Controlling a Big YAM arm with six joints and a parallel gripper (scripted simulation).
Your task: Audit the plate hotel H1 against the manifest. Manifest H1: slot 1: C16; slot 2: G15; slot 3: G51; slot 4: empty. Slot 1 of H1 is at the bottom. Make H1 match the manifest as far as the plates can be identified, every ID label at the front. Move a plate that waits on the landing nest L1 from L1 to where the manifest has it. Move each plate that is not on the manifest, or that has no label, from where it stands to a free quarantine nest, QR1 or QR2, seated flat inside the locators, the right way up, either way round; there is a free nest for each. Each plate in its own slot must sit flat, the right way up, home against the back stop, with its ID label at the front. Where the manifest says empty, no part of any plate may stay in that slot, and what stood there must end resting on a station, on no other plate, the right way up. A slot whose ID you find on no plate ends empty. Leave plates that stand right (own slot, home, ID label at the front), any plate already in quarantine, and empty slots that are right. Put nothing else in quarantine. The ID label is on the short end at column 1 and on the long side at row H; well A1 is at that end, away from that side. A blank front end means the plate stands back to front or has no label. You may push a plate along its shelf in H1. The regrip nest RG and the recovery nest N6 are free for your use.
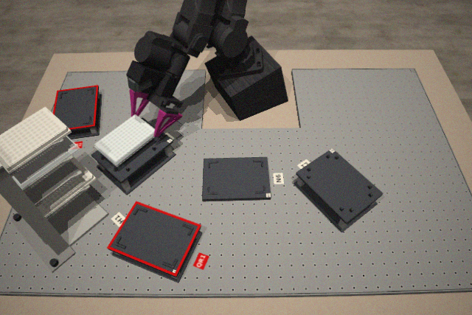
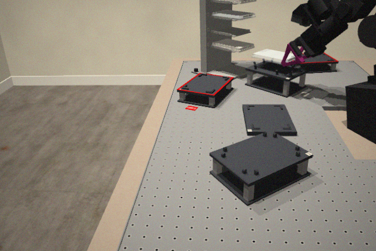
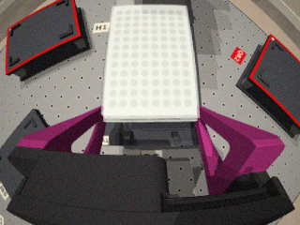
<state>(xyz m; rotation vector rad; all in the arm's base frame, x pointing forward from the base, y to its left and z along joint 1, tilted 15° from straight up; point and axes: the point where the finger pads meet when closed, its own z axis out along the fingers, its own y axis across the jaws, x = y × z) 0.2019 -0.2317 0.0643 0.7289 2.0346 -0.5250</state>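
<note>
My gripper is now 4 cm to the left of the regrip nest, 4 cm short of it and 4 cm above it. The rest, counted from my hand: flat nest N6: 22 cm to the left, 10 cm ahead, 9 cm below; plate labelled G51: 18 cm ahead, 16 cm to the right, 11 cm above; quarantine nest QR2: 23 cm to the right, 12 cm behind, 6 cm below.
</note>
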